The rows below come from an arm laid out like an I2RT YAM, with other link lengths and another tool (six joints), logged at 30 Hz.
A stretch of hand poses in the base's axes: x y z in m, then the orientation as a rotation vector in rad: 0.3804, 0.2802, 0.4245, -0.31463, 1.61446, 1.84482; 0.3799, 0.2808, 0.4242, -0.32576, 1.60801, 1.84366; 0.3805, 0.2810, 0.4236, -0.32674, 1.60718, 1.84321; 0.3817, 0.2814, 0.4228, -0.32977, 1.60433, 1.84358; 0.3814, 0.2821, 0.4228, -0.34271, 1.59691, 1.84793; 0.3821, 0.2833, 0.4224, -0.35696, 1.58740, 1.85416; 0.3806, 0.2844, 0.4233, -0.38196, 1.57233, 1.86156; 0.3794, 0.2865, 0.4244, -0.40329, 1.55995, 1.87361; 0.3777, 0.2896, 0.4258, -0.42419, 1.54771, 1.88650; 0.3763, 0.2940, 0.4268, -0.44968, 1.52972, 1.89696; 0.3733, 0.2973, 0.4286, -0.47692, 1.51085, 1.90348; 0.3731, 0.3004, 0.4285, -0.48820, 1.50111, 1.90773; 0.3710, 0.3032, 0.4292, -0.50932, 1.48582, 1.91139
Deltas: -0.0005, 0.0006, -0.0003, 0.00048, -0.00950, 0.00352; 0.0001, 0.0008, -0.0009, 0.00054, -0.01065, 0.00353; 0.0013, 0.0012, -0.0017, 0.00160, -0.01354, 0.00466; 0.0010, 0.0019, -0.0017, 0.00438, -0.02189, 0.01266; 0.0017, 0.0031, -0.0021, 0.00881, -0.03112, 0.02214; 0.0002, 0.0042, -0.0012, 0.01418, -0.04789, 0.03701; -0.0010, 0.0063, -0.0001, 0.02072, -0.05907, 0.05380; -0.0027, 0.0094, 0.0013, 0.02757, -0.06940, 0.07107; -0.0041, 0.0138, 0.0023, 0.03566, -0.08603, 0.08809; -0.0071, 0.0171, 0.0041, 0.04222, -0.10562, 0.10352; -0.0073, 0.0202, 0.0040, 0.04669, -0.11401, 0.11058; -0.0094, 0.0230, 0.0047, 0.05159, -0.13005, 0.12175
